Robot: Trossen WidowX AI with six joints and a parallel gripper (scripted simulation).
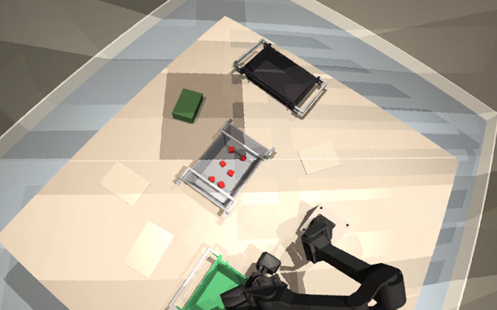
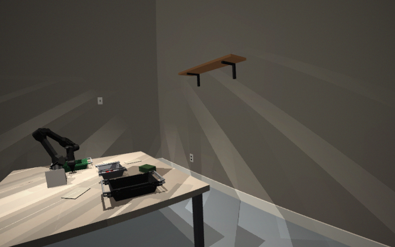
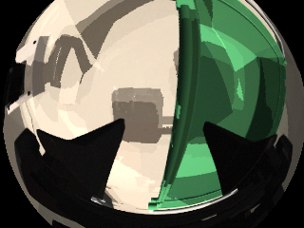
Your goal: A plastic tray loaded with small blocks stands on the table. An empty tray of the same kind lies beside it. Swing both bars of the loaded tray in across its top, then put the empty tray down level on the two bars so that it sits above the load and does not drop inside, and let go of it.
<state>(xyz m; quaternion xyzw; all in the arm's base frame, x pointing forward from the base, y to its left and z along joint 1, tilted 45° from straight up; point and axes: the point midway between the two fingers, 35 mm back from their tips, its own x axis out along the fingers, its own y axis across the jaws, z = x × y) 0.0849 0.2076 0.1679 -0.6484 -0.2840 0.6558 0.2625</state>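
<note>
Now: gripper tip 90 mm to the right of the green tray and 30 mm below it. From my gripper tip the other things lie so: green block (560 mm ahead, 380 mm to the right, 10 mm above).
</note>
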